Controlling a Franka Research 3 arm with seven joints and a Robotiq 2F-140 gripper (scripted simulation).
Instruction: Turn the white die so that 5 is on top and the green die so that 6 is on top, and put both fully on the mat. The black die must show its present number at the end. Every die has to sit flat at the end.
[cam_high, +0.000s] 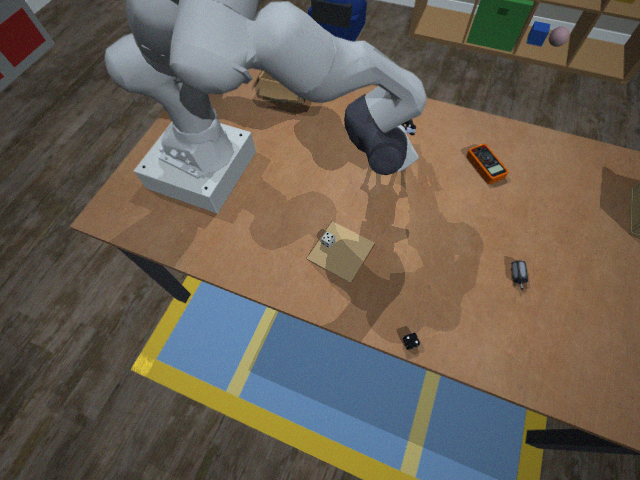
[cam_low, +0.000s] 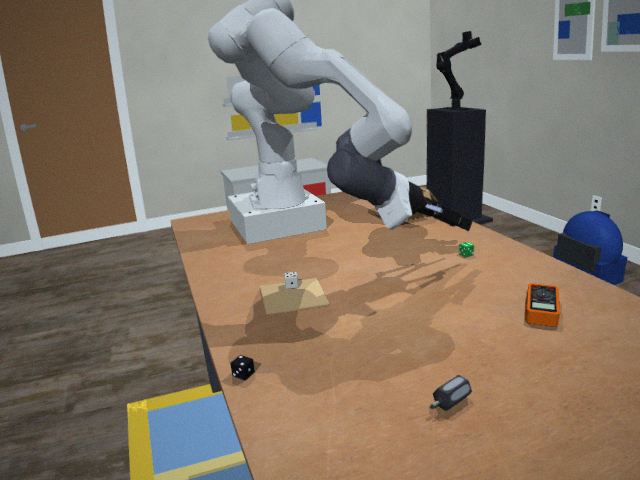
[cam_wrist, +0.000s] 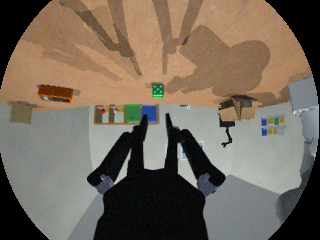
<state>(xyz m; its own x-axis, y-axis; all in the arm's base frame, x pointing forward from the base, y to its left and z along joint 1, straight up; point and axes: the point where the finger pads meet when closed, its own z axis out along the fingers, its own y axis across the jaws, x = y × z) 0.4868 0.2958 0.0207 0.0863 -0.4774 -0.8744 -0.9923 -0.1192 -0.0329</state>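
My gripper is now 9 cm above the green die, 5 cm to the right of it and 1 cm past it. From my hand the other things lie so: orange multimeter (31 cm ahead, 9 cm below, 1 cm to the right); then cardboard box (40 cm behind, 11 cm to the left, 6 cm below); then white die (43 cm to the right, 9 cm below, 7 cm behind).
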